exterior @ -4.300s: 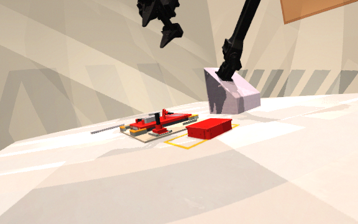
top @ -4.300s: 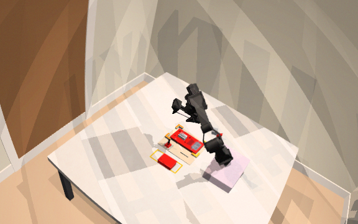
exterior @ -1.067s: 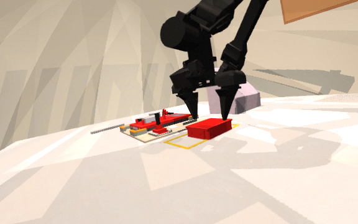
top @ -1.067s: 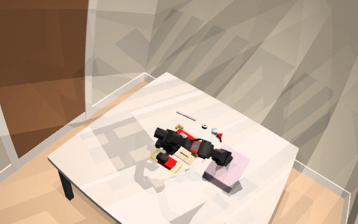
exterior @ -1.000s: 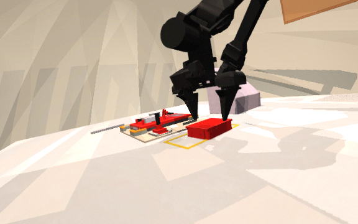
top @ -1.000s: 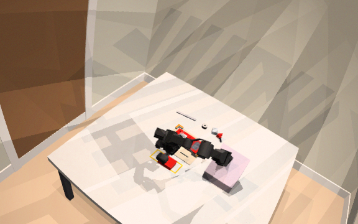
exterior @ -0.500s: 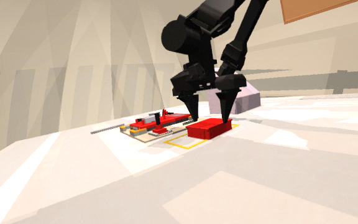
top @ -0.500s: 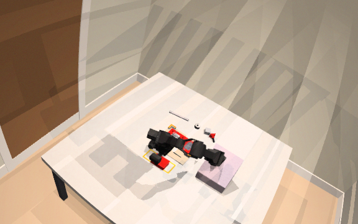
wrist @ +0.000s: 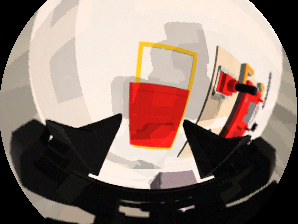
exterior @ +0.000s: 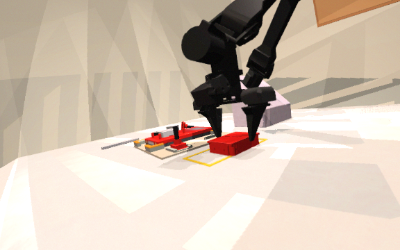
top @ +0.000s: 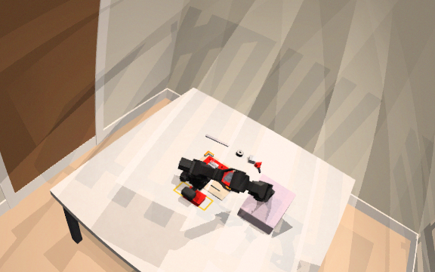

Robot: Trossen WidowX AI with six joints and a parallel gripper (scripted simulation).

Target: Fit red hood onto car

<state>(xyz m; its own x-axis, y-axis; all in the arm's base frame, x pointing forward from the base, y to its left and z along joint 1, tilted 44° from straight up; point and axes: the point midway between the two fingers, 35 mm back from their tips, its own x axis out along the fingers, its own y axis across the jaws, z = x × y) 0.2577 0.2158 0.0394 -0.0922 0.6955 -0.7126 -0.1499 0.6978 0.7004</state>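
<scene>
Now: gripper tip right at the red hood. Also, from my gripper tip: thin grey rod: 200 mm ahead, 420 mm to the right, 10 mm below.
</scene>
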